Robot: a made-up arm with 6 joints. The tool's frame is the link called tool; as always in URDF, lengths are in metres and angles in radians. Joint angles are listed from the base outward.
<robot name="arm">
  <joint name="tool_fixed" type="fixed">
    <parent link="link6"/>
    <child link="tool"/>
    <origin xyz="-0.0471 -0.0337 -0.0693" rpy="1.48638 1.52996 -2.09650"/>
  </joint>
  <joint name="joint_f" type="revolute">
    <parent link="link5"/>
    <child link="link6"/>
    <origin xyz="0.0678 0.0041 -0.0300" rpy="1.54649 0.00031 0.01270"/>
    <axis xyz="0 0 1"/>
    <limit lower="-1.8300" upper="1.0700"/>
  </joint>
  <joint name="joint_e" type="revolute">
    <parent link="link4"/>
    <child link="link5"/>
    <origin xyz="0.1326 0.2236 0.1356" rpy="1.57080 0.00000 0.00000"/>
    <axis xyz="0 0 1"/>
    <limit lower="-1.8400" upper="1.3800"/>
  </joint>
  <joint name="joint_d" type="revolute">
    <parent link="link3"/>
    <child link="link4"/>
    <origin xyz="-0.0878 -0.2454 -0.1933" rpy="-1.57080 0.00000 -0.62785"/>
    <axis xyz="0 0 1"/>
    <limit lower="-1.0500" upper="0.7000"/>
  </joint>
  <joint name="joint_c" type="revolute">
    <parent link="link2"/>
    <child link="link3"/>
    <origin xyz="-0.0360 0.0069 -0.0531" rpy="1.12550 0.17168 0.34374"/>
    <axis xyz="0 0 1"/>
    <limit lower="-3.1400" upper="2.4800"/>
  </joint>
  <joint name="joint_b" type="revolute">
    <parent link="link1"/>
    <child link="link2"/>
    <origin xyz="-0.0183 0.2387 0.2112" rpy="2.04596 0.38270 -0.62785"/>
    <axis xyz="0 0 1"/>
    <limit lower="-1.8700" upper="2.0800"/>
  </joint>
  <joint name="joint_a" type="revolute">
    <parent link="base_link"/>
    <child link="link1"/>
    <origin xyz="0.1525 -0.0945 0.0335" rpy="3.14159 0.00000 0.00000"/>
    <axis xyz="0 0 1"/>
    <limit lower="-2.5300" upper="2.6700"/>
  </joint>
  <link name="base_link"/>
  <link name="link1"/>
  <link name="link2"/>
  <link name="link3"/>
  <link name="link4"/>
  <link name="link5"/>
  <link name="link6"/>
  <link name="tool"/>
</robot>
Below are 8 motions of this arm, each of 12 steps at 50 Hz.
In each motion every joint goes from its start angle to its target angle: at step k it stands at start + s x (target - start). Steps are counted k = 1, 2, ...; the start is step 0. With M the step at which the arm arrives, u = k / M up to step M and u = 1 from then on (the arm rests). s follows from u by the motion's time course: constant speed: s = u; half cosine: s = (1 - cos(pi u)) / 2; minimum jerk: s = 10 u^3 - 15 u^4 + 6 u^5.
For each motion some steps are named. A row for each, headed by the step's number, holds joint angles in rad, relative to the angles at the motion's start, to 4 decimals.
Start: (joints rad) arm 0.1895 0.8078 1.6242 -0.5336 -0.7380 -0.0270
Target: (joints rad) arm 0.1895 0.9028 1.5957 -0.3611 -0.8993 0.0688
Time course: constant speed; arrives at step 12
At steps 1, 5, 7, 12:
1: 0.0000 0.0079 -0.0024 0.0144 -0.0134 0.0080
5: 0.0000 0.0396 -0.0119 0.0719 -0.0672 0.0399
7: 0.0000 0.0554 -0.0166 0.1006 -0.0941 0.0559
12: 0.0000 0.0950 -0.0285 0.1725 -0.1613 0.0958

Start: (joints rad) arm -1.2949 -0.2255 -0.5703 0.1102 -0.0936 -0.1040
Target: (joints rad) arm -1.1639 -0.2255 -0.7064 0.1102 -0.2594 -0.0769
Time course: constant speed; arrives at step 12
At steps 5, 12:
5: 0.0546 0.0000 -0.0567 0.0000 -0.0691 0.0113
12: 0.1310 0.0000 -0.1361 0.0000 -0.1658 0.0271

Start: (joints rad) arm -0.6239 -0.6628 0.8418 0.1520 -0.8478 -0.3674
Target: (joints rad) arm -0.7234 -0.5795 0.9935 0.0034 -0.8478 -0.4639
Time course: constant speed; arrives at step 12
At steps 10, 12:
10: -0.0829 0.0694 0.1264 -0.1238 0.0000 -0.0804
12: -0.0995 0.0833 0.1517 -0.1486 0.0000 -0.0965

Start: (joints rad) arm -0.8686 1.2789 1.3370 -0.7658 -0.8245 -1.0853
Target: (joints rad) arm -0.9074 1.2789 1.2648 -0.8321 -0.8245 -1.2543
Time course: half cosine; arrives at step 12
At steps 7, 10, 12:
7: -0.0244 0.0000 -0.0454 -0.0417 0.0000 -0.1064
10: -0.0362 0.0000 -0.0674 -0.0619 0.0000 -0.1577
12: -0.0388 0.0000 -0.0722 -0.0663 0.0000 -0.1690

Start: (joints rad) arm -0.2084 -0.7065 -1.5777 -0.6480 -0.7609 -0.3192
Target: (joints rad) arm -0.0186 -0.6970 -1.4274 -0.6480 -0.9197 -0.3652
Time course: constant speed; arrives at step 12
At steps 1, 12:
1: 0.0158 0.0008 0.0125 0.0000 -0.0132 -0.0038
12: 0.1898 0.0095 0.1503 0.0000 -0.1588 -0.0460

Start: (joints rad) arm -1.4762 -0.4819 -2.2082 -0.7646 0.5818 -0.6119
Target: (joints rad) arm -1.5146 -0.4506 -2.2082 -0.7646 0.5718 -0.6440
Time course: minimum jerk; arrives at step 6
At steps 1, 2, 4, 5, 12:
1: -0.0014 0.0011 0.0000 0.0000 -0.0004 -0.0011
2: -0.0081 0.0066 0.0000 0.0000 -0.0021 -0.0067
4: -0.0303 0.0247 0.0000 0.0000 -0.0079 -0.0254
5: -0.0370 0.0302 0.0000 0.0000 -0.0096 -0.0310
12: -0.0384 0.0313 0.0000 0.0000 -0.0100 -0.0321

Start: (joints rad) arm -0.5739 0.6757 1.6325 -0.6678 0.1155 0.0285
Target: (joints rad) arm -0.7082 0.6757 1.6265 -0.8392 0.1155 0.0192
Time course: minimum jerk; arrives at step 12
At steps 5, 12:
5: -0.0466 0.0000 -0.0021 -0.0594 0.0000 -0.0032
12: -0.1343 0.0000 -0.0060 -0.1714 0.0000 -0.0093

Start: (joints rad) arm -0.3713 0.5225 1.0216 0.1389 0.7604 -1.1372
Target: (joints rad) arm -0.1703 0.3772 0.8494 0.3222 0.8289 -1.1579
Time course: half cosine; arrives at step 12
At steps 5, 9, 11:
5: 0.0745 -0.0538 -0.0638 0.0679 0.0254 -0.0077
9: 0.1716 -0.1240 -0.1470 0.1565 0.0585 -0.0177
11: 0.1976 -0.1428 -0.1693 0.1802 0.0673 -0.0203

